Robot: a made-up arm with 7 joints. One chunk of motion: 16 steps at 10 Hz.
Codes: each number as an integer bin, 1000 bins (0 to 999) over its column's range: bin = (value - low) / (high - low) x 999, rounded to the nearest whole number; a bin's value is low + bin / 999 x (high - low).
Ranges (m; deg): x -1.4..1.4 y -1.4..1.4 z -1.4..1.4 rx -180..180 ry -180..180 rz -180..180
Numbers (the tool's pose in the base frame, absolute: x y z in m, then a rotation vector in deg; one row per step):
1: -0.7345 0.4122 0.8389 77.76 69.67 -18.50
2: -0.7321 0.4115 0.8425 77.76 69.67 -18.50
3: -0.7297 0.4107 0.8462 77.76 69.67 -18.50
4: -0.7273 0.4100 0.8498 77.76 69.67 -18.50
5: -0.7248 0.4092 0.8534 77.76 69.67 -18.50
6: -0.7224 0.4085 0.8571 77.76 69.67 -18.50
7: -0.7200 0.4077 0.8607 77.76 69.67 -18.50
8: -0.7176 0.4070 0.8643 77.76 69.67 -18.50
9: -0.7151 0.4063 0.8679 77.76 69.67 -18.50
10: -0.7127 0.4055 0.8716 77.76 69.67 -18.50
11: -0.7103 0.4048 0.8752 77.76 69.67 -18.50
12: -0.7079 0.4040 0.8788 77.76 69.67 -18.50
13: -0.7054 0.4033 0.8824 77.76 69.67 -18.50
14: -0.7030 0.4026 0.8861 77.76 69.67 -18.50
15: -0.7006 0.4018 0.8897 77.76 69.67 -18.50
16: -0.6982 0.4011 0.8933 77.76 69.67 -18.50
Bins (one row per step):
1: 237 647 799 715 693 448
2: 238 646 800 715 693 448
3: 239 646 801 715 693 448
4: 240 646 803 715 693 448
5: 241 645 804 715 693 448
6: 242 645 805 715 693 448
7: 243 645 807 715 693 448
8: 243 645 808 715 693 448
9: 244 644 809 715 693 448
10: 245 644 810 715 693 448
11: 246 644 812 715 693 448
12: 247 644 813 715 693 448
13: 248 643 814 715 693 448
14: 249 643 816 715 693 448
15: 250 643 817 715 693 448
16: 250 643 818 715 693 448

